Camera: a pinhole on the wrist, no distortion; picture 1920 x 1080 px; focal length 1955.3 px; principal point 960.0 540.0 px. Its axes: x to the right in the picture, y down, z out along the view. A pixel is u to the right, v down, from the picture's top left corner.
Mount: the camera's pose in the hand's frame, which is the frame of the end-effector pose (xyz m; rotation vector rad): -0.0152 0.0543 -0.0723 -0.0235 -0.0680 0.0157
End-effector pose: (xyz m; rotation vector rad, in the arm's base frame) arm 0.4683 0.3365 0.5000 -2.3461 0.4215 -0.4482
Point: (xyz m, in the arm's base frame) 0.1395 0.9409 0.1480
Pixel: outside the picture
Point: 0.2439 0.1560 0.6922
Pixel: behind the camera
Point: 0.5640 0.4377 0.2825
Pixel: 1183 543
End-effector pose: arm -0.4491 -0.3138 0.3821 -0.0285 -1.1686 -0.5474
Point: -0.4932 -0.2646 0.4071
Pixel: 1169 145
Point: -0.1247 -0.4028 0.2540
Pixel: behind the camera
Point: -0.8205 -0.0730 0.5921
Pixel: 1102 679
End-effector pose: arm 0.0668 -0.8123 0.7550 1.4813 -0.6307 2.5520
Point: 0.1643 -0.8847 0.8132
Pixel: 1302 143
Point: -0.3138 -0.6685 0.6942
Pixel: behind the camera
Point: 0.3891 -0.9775 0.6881
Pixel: 117 586
